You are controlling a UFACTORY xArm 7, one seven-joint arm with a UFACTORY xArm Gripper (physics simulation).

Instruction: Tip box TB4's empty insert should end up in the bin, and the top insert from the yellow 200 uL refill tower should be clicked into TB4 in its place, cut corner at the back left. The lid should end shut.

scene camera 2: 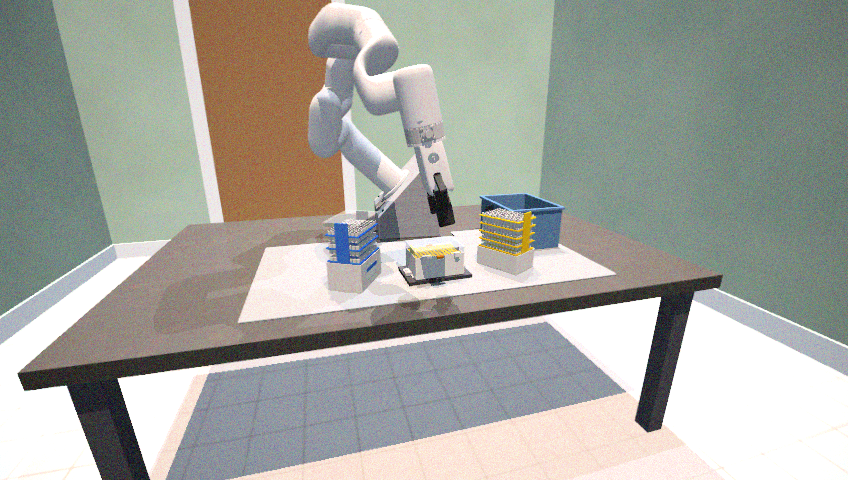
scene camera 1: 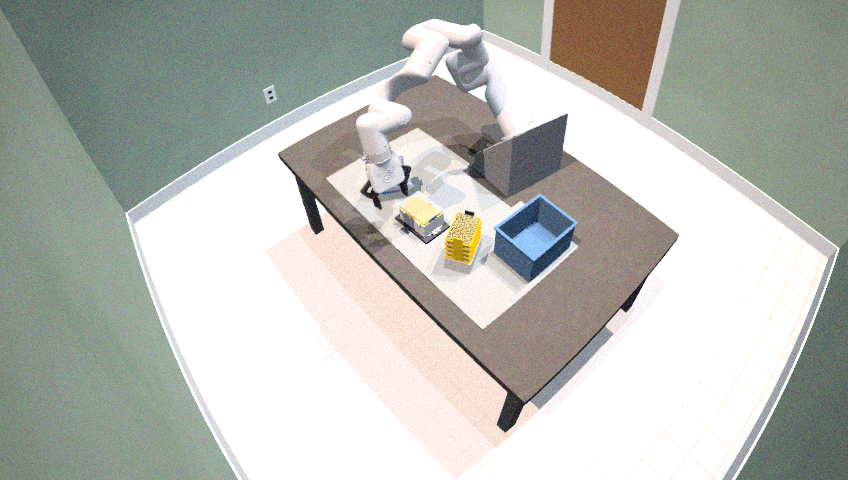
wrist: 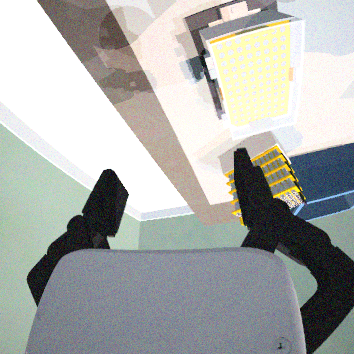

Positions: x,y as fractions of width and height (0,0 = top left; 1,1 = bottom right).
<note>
My gripper (scene camera 2: 0.52,0.46) is open and holds nothing. I also see a tip box TB4 (scene camera 1: 0.50,0.46) and a blue bin (scene camera 1: 0.62,0.50).
My gripper also shows in the wrist view (wrist: 0.49,0.49). The tip box TB4 shows as well in the wrist view (wrist: 0.72,0.18). The blue bin also shows in scene camera 2 (scene camera 2: 0.65,0.45) and in the wrist view (wrist: 0.90,0.49).
</note>
